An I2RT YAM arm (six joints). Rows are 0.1 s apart.
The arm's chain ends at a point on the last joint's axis. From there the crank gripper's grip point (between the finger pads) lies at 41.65 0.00 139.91 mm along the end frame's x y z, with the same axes.
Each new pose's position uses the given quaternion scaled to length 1; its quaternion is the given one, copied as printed.
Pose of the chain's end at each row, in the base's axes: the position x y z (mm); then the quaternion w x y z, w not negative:
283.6 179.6 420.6 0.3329 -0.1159 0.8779 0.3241
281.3 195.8 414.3 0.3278 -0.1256 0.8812 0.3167
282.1 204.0 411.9 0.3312 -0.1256 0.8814 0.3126
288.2 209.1 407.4 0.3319 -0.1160 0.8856 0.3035
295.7 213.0 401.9 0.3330 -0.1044 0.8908 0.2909
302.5 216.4 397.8 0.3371 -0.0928 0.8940 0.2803
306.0 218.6 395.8 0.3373 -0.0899 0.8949 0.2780
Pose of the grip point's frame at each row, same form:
323.6 270.5 313.6 0.3329 -0.1159 0.8779 0.3241
319.6 284.8 305.1 0.3278 -0.1256 0.8812 0.3167
321.6 292.1 302.4 0.3312 -0.1256 0.8814 0.3126
329.2 294.9 296.7 0.3319 -0.1160 0.8856 0.3035
338.7 295.6 289.5 0.3330 -0.1044 0.8908 0.2909
348.1 296.2 284.4 0.3371 -0.0928 0.8940 0.2803
352.0 297.8 282.1 0.3373 -0.0899 0.8949 0.2780

